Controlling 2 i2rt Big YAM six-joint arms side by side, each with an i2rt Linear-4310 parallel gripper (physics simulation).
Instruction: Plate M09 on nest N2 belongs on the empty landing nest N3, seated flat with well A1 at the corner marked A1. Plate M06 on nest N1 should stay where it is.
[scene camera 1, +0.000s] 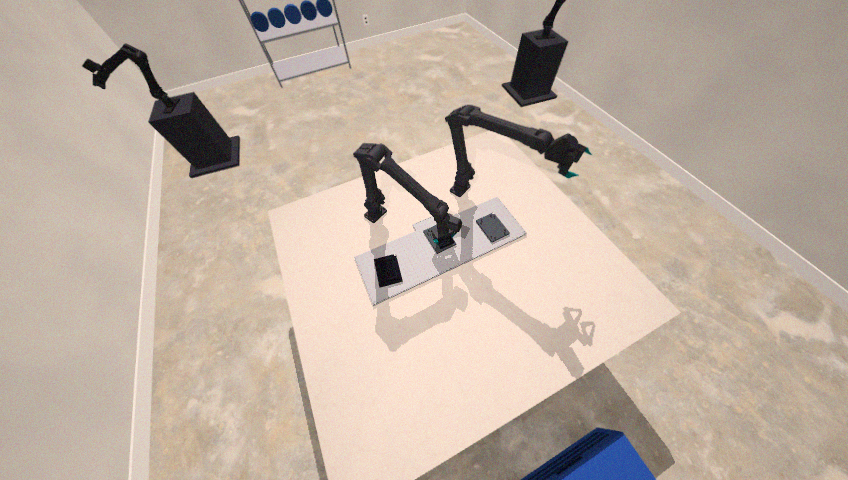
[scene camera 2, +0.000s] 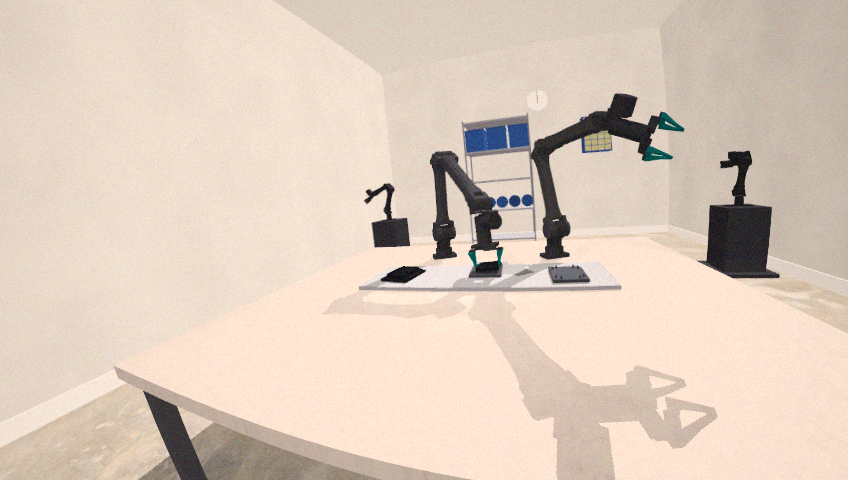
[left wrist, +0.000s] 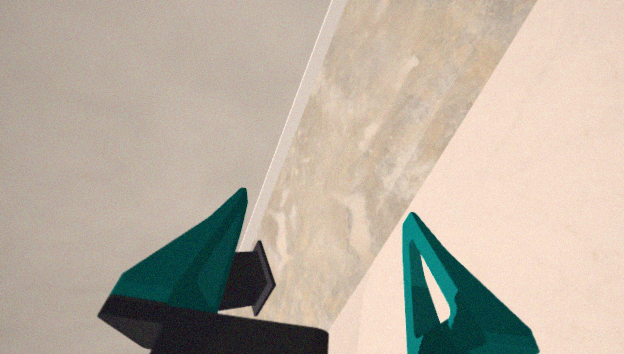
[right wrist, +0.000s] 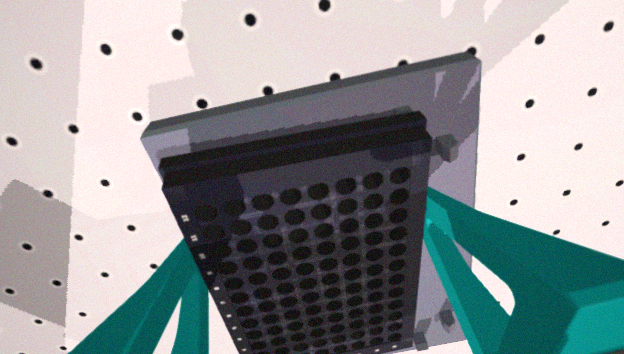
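Note:
My right gripper (scene camera 1: 444, 240) (scene camera 2: 487, 265) (right wrist: 307, 219) is shut on the black well plate M09 (scene camera 2: 487, 266) (right wrist: 310, 260). It holds the plate over the grey middle nest N3 (scene camera 1: 430, 236) (scene camera 2: 486, 274) (right wrist: 300, 112). In the right wrist view the plate looks above the nest and shifted left, with several pegs showing at its right; pegs under it are hidden. Which corner is A1 cannot be read. Black plate M06 (scene camera 1: 387, 270) (scene camera 2: 403, 273) lies on the nest at the picture's left. Nest N2 (scene camera 1: 492, 227) (scene camera 2: 568, 274) at the right is empty. My left gripper (scene camera 1: 580, 162) (scene camera 2: 677, 142) (left wrist: 327, 206) is open, raised, away from the nests.
The nests stand on a white perforated board (scene camera 1: 416, 267) (scene camera 2: 446, 284) (right wrist: 115, 155) on the pale table (scene camera 1: 476, 356) (scene camera 2: 357, 356). The left arm stretches high to the picture's right. Shelves, two pedestals with arms and a blue object stand off the table.

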